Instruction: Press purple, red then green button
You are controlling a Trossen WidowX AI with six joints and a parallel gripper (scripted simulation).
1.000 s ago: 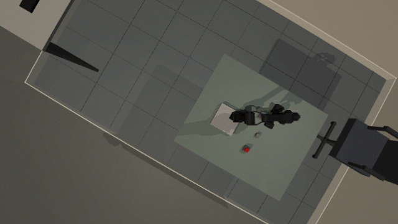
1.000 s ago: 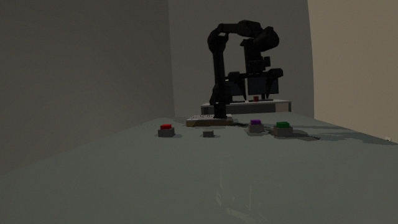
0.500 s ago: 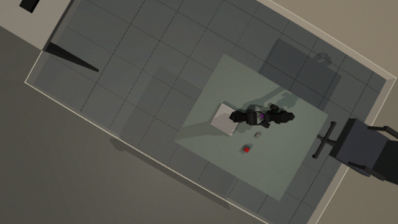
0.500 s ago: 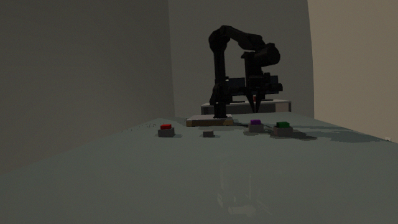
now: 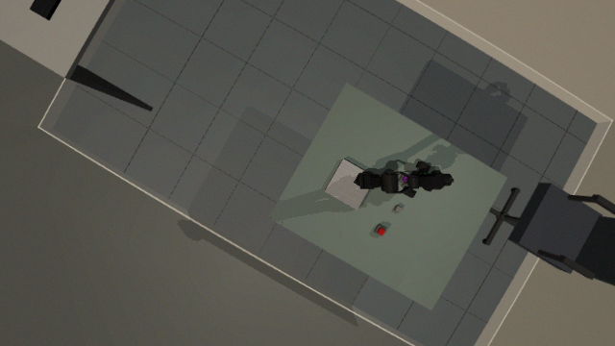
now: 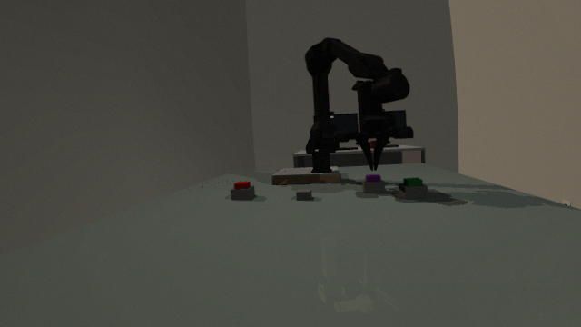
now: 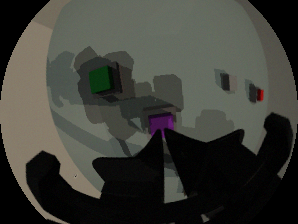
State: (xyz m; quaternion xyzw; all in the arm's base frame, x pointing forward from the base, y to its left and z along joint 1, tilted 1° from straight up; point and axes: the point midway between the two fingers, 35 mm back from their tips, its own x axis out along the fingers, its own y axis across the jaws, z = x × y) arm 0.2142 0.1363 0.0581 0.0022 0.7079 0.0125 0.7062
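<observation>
Right now my gripper tip is 20 mm above the purple button. From my gripper tip the other things lie so: green button: 80 mm ahead, 70 mm to the left, 20 mm below; then small grey block: 170 mm to the right, 60 mm ahead, 40 mm below; then red button: 330 mm to the right, 30 mm ahead, 20 mm below.
</observation>
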